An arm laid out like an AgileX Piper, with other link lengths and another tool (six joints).
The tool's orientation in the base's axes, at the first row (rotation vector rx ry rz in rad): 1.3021, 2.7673, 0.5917
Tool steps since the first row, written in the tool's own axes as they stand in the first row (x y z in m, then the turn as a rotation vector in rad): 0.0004, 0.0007, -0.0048, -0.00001, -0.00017, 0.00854; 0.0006, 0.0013, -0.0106, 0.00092, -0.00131, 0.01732; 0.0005, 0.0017, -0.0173, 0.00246, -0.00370, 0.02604; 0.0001, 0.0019, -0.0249, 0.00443, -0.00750, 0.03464; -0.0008, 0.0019, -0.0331, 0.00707, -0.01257, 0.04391; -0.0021, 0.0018, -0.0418, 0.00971, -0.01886, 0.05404; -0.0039, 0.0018, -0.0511, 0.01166, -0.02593, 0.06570; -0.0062, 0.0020, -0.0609, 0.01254, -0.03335, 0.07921
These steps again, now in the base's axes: -0.0006, -0.0009, 0.0048, 0.00144, 0.00268, -0.00798; -0.0014, -0.0023, 0.0104, 0.00159, 0.00558, -0.01640; -0.0022, -0.0043, 0.0167, 0.00042, 0.00820, -0.02511; -0.0032, -0.0070, 0.0238, -0.00210, 0.01028, -0.03414; -0.0041, -0.0103, 0.0313, -0.00586, 0.01234, -0.04415; -0.0049, -0.0142, 0.0391, -0.01037, 0.01398, -0.05538; -0.0055, -0.0186, 0.0475, -0.01473, 0.01516, -0.06840; -0.0056, -0.0234, 0.0563, -0.01831, 0.01593, -0.08340
